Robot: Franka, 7 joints.
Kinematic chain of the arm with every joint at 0, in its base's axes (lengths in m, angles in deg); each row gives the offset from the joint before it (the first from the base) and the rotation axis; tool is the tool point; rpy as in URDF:
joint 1: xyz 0 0 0.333 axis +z
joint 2: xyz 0 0 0 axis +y
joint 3: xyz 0 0 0.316 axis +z
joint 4: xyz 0.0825 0 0 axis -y
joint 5: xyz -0.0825 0 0.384 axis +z
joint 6: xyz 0 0 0 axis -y
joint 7: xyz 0.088 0 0 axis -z
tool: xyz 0 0 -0.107 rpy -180 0 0
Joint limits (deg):
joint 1: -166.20..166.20
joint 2: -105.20..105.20
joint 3: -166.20..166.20
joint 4: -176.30..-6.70
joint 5: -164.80..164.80
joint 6: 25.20..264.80
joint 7: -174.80..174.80
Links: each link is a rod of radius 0.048 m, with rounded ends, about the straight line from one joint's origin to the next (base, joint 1, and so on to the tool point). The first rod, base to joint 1, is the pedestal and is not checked.
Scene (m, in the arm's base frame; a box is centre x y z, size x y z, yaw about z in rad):
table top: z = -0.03
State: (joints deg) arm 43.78 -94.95 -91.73 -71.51 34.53 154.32 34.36
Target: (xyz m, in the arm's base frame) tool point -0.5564 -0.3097 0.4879
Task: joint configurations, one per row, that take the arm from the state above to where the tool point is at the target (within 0.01 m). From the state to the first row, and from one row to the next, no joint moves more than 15 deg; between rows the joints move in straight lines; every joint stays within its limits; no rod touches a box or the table.
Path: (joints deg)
1: 31.07 -96.66 -87.87 -77.05 34.45 151.03 34.36
2: 18.35 -98.37 -84.00 -82.58 34.37 147.74 34.36
3: 5.64 -100.08 -80.14 -88.12 34.29 144.45 34.36
4: -7.08 -101.78 -76.27 -93.65 34.21 141.16 34.36
5: -19.79 -103.49 -72.41 -99.19 34.14 137.87 34.36
6: -32.51 -105.20 -68.54 -104.72 34.06 134.58 34.36

